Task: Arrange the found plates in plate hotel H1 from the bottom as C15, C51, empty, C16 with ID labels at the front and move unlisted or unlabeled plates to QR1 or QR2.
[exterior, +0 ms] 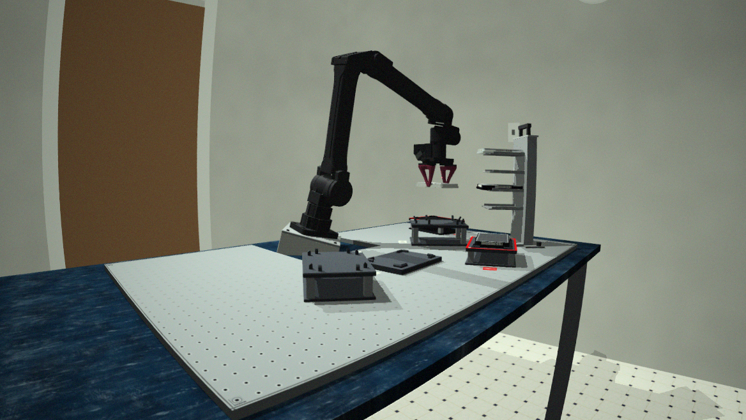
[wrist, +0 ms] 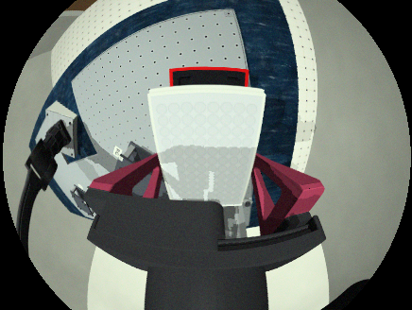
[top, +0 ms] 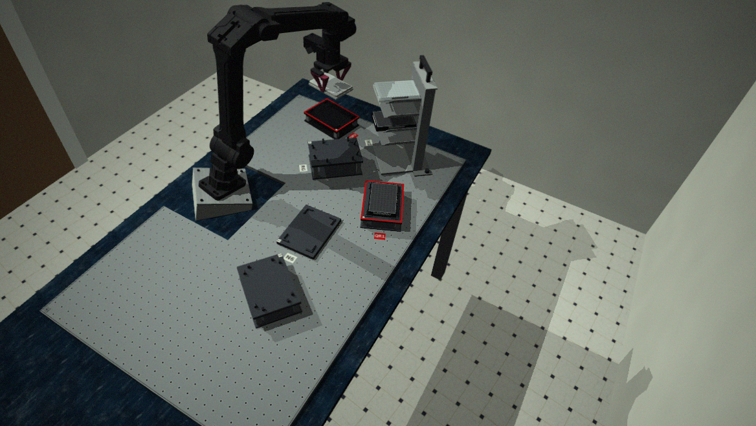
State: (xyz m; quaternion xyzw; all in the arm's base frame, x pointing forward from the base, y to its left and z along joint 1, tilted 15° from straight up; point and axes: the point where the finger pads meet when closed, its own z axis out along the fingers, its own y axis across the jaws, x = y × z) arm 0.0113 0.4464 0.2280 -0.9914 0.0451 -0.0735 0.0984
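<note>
Now: hand 13 cm above the quarantine nest QR2. Round my hand: quarantine nest QR1 (39 cm ahead, 23 cm to the right, 13 cm below); raised regrip nest RG (15 cm ahead, 17 cm to the right, 11 cm below); plate hotel H1 (33 cm ahead, 3 cm to the left).
</note>
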